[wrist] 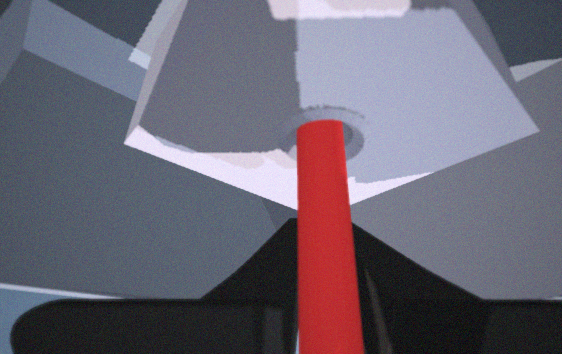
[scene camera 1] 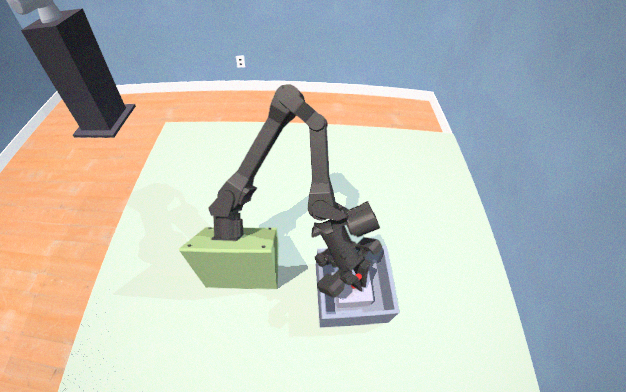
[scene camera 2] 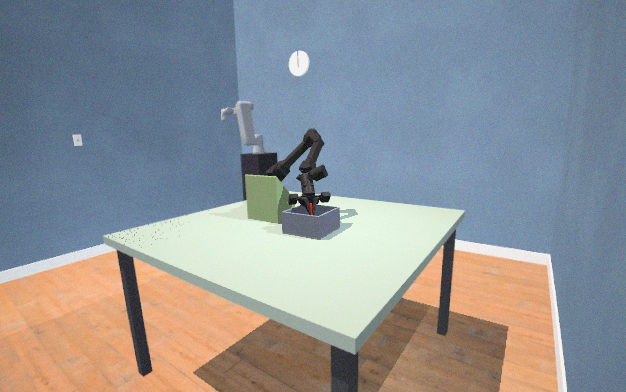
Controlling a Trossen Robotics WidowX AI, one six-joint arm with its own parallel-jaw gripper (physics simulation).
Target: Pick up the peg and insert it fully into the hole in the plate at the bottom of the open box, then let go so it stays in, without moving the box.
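Places are measured from the arm's base along level axes (x right, y down, z ahead), in metres.
Where they show: gripper, fingertip midpoint: (wrist: pixel 316 230) (scene camera 1: pixel 362 289); arm's base at its link origin: (scene camera 1: pixel 228 237) (scene camera 2: pixel 268 187).
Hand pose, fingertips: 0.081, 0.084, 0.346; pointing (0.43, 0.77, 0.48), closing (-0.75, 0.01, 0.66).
Each offset is from my fingertips to the top centre of the thing, as dx, dy, dz. "pt": to the spot under its first point. Level surfaces: height alone.
My gripper (scene camera 1: pixel 361 286) (scene camera 2: pixel 310 213) (wrist: pixel 316 230) is shut on the red peg @(-0.017, -0.046, -0.019) (scene camera 1: pixel 358 276) (scene camera 2: pixel 311 206) (wrist: pixel 327 260) and is down inside the open grey-blue box @(-0.017, -0.019, -0.018) (scene camera 1: pixel 357 320) (scene camera 2: pixel 302 225) (wrist: pixel 75 175). The pale square plate @(-0.017, +0.018, -0.018) (scene camera 1: pixel 356 300) (wrist: pixel 425 100) lies at the bottom of the box. In the wrist view, the peg's far end overlaps the round hole @(pt -0.022, +0.024, -0.010) (wrist: pixel 349 134), and part of the hole's rim shows to its right. The peg hides the rest of the hole. I cannot tell whether the end is inside it or just above it.
The box walls stand close around the gripper on all sides. The green base block (scene camera 1: pixel 240 269) (scene camera 2: pixel 261 200) carrying the arm stands left of the box on the pale green table @(dy +0.079) (scene camera 1: pixel 200 340) (scene camera 2: pixel 280 270). A dark pedestal (scene camera 1: pixel 75 70) (scene camera 2: pixel 259 162) with another arm stands in the background.
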